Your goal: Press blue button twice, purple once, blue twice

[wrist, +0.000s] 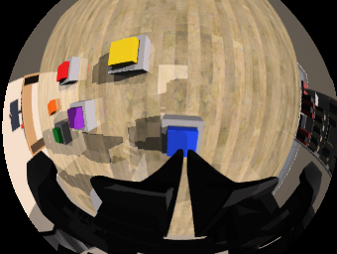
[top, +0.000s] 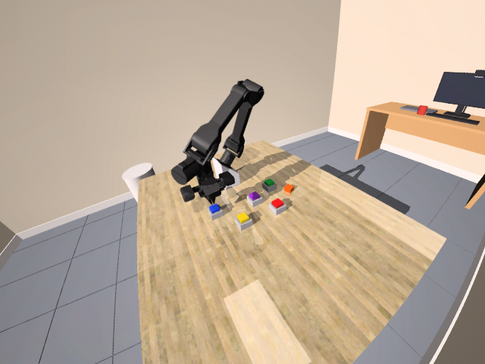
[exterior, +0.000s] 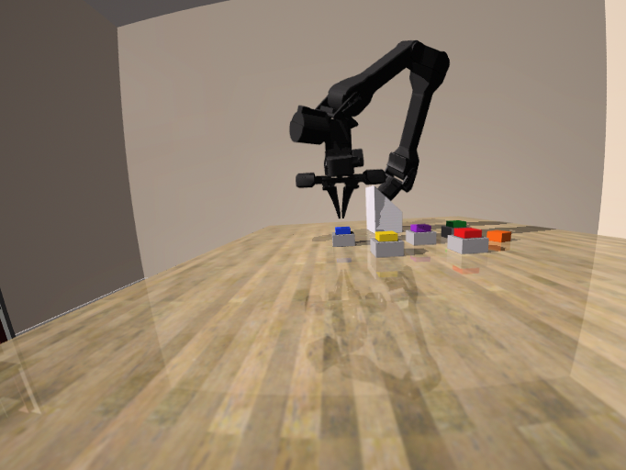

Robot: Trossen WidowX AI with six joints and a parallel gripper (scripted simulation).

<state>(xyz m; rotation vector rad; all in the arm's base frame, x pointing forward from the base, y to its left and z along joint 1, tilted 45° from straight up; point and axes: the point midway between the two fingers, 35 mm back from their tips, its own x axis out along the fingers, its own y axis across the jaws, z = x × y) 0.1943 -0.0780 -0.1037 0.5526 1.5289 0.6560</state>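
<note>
Right now my gripper tip is 3 cm above the blue button. Also, from my gripper tip: red button (10 cm ahead, 22 cm to the left, 3 cm below); purple button (2 cm ahead, 17 cm to the left, 3 cm below); yellow button (10 cm ahead, 8 cm to the left, 3 cm below).
</note>
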